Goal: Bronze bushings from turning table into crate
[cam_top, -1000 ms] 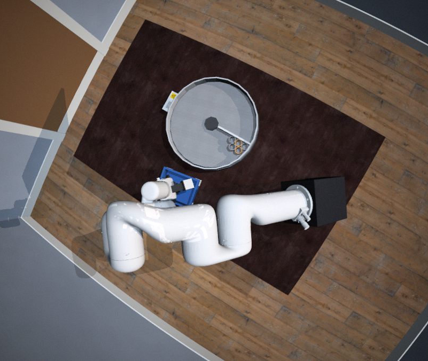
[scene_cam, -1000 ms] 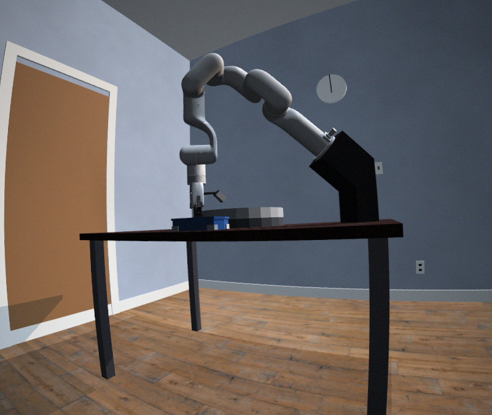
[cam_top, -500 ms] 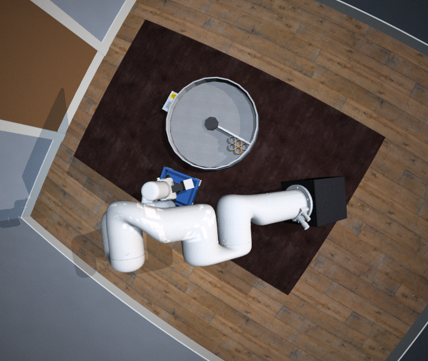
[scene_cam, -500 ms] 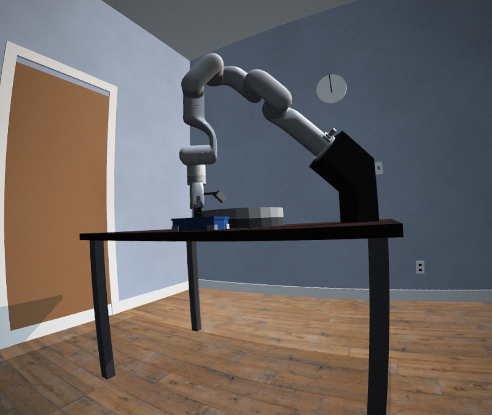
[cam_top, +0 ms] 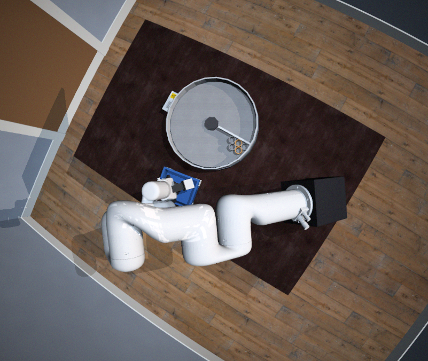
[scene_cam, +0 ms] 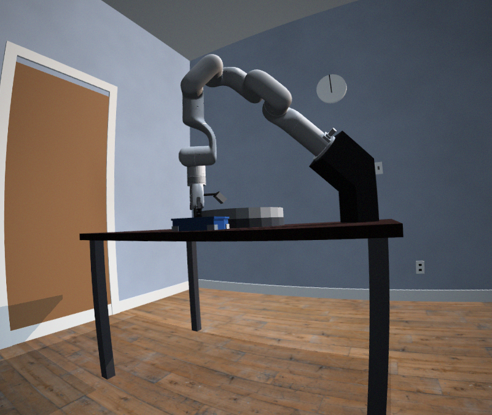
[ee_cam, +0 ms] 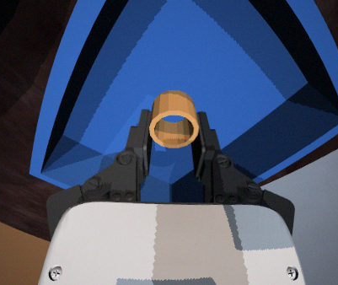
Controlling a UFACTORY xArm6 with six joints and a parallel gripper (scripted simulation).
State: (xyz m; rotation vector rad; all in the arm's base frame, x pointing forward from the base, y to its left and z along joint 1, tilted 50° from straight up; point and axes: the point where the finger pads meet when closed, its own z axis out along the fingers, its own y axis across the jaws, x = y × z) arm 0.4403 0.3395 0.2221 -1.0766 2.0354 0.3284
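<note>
The crate lies 10 mm to the right of my hand and 10 mm below it. Also, from my hand: round grey turning table: 330 mm to the right, 130 mm ahead, 20 mm above.
</note>
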